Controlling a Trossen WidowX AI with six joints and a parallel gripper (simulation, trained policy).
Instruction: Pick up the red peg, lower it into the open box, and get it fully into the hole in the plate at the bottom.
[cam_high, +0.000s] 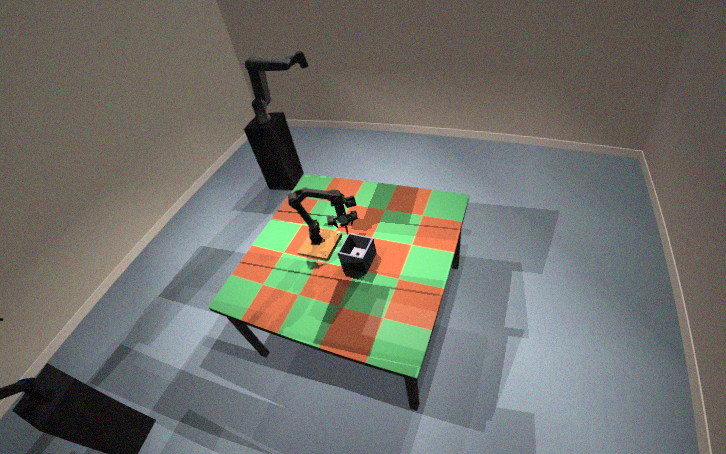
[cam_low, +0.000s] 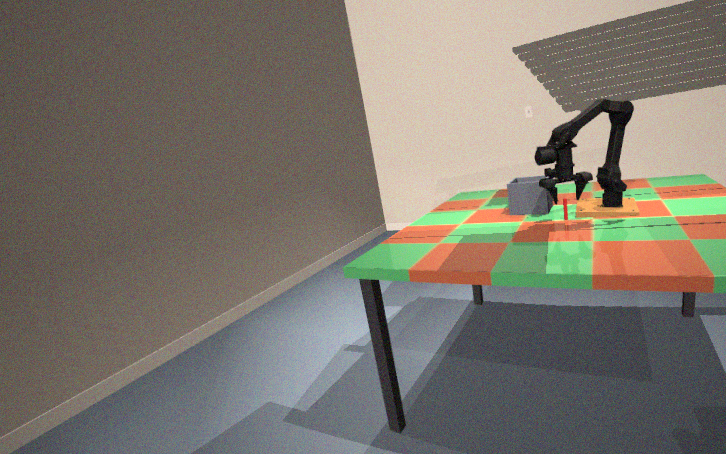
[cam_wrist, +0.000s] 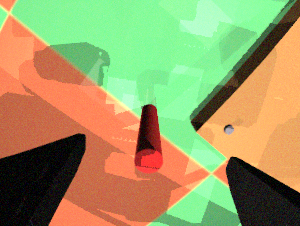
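The red peg lies 30 mm below my gripper tip and 10 mm ahead of it. Round my gripper tip: light grey plate: 190 mm to the right, 140 mm ahead, 20 mm below.
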